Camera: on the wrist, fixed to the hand. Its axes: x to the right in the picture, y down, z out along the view.
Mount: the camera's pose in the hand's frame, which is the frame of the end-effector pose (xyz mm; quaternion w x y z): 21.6 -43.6 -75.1 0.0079 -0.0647 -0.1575 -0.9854
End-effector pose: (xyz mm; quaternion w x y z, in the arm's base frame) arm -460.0 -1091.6 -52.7 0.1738 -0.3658 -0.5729 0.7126
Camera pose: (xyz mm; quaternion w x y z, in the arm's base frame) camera -427.9 -1013.1 -24.2 0.5896 0.6626 -0.4384 -0.1451
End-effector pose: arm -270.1 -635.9 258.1 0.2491 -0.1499 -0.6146 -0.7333
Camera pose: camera -305.5 -707.9 218.4 0.8271 -0.4728 0.1444 0.2674
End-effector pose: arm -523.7 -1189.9 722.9 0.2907 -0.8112 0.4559 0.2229
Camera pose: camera -468.1 -1235.6 776.0 0.2412 -0.4393 -0.8559 -0.1274
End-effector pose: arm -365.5 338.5 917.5 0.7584 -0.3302 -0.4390 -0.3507
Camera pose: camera -360.8 249.2 915.5 0.4301 -0.3257 0.4256 0.7265
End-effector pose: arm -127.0 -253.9 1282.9 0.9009 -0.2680 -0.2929 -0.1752
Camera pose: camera -98.5 -336.0 1261.5 0.2290 -0.2006 0.3970 0.8659
